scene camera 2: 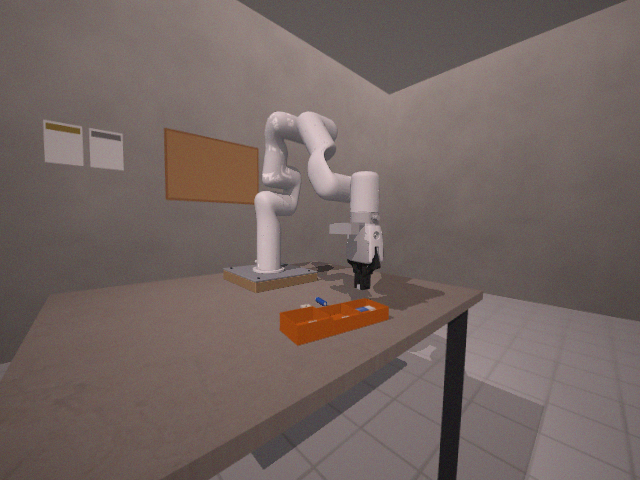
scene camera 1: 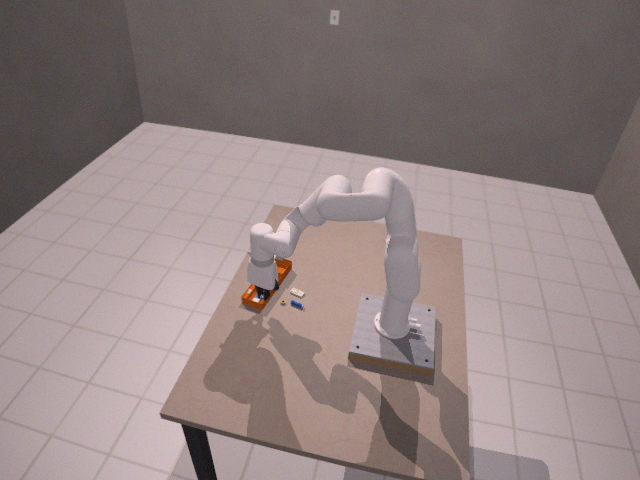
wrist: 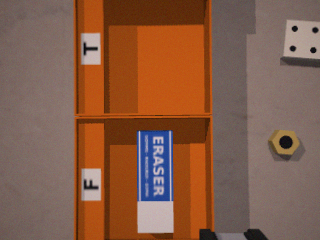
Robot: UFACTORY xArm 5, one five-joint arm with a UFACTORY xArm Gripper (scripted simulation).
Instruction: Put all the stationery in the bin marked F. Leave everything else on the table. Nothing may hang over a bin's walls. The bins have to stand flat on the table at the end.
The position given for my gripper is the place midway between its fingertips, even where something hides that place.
In view: my gripper (scene camera 1: 263,296) and a bin (scene camera 2: 304,325).
The bin shows as well in the wrist view (wrist: 131,72).
